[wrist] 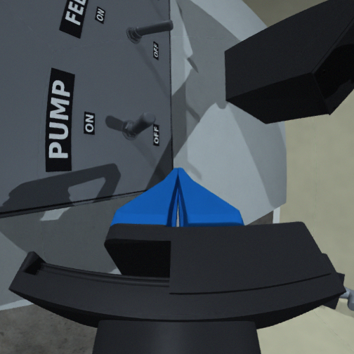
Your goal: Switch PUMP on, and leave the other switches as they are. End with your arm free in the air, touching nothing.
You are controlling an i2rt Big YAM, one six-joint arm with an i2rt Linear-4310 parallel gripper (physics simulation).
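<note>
The PUMP switch (142, 124) is a short metal toggle on the dark grey panel (30, 100), at the left of centre in the wrist view. Its lever leans toward the OFF label (156, 135), away from the ON label (89, 123). The PUMP label (59, 120) is to its left. The FEED switch (155, 28) shows higher up, its lever also pointing to the right, OFF side. My gripper (177, 174) is shut and empty, its blue fingertips together below and to the right of the PUMP lever, near the panel's edge. Its distance above the panel is hard to tell.
A light grey rounded surface (240, 165) lies beyond the panel's right edge. A black block-shaped part (275, 75) juts in at the upper right. The gripper's shadow falls across the lower panel. A beige surface (320, 175) shows at the right.
</note>
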